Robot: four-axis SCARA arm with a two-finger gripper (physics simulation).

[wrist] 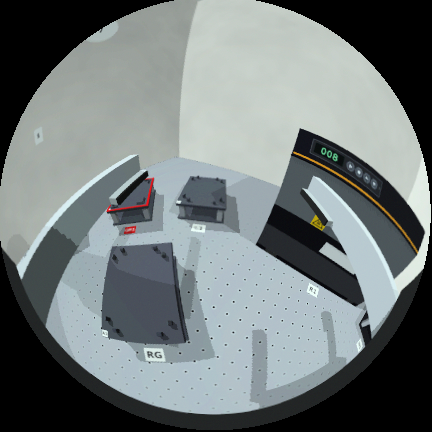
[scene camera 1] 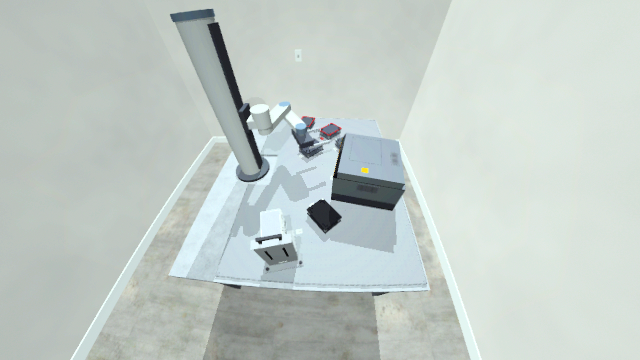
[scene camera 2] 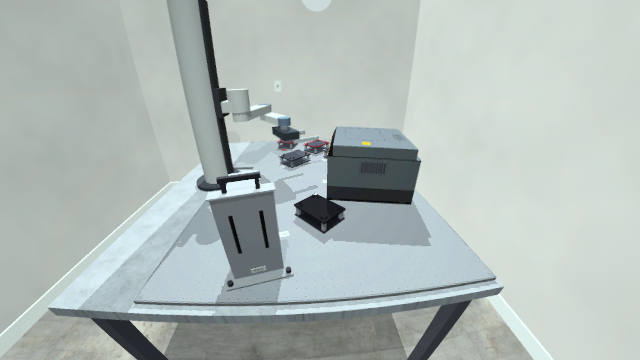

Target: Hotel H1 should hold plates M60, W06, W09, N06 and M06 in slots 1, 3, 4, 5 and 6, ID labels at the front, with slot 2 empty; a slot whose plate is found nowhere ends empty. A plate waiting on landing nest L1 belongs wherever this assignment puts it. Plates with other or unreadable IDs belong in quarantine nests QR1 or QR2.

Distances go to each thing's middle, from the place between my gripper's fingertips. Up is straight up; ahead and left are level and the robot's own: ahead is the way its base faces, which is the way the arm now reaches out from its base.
Now: the landing nest L1 [wrist: 202, 190] 18 cm ahead of my hand, 15 cm below it and 14 cm to the left of it. The rest, counted from my hand: grey instrument [scene camera 2: 341, 171] (27 cm ahead, 26 cm to the right, 9 cm below); then hotel H1 [scene camera 2: 245, 209] (77 cm to the right, 18 cm behind, 6 cm below); then black nest [scene camera 2: 313, 206] (52 cm to the right, 15 cm below, 1 cm ahead).
